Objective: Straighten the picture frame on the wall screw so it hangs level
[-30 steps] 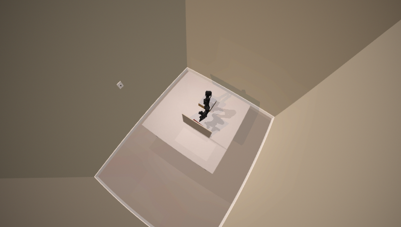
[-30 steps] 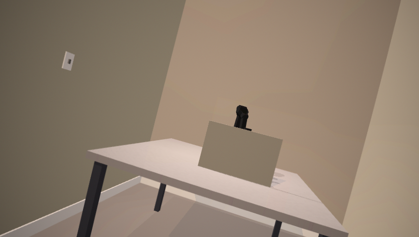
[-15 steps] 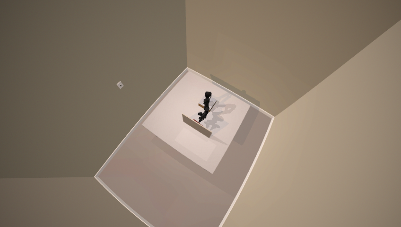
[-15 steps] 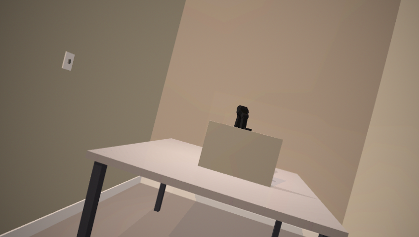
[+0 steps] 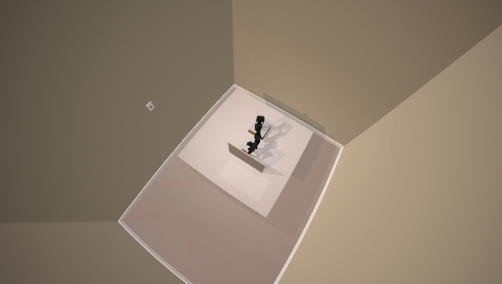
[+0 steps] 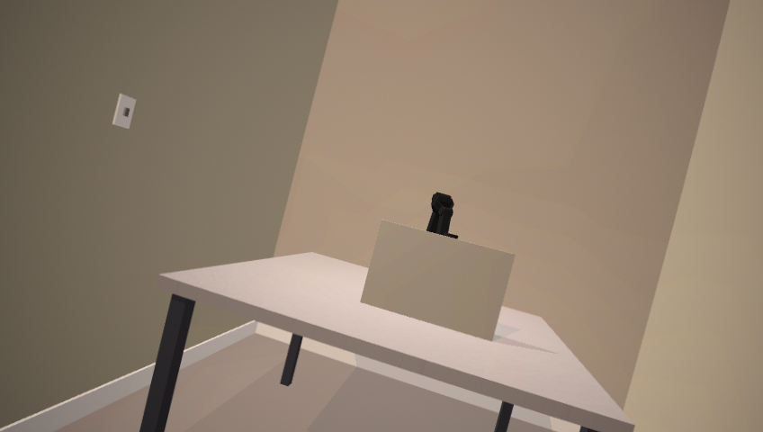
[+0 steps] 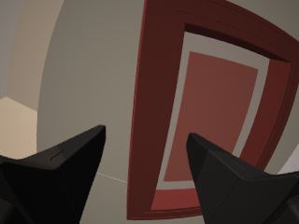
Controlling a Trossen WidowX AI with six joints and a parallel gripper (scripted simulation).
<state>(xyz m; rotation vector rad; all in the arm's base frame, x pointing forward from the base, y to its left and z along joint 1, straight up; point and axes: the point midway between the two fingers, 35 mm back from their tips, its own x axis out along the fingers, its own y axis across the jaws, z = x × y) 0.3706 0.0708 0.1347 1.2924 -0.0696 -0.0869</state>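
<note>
The picture frame is 50 mm below my gripper tip, 10 mm to the right of it and 10 mm ahead of it. From my gripper tip the other things lie so: wall panel 60 mm below, 20 mm ahead, 10 mm to the right.
</note>
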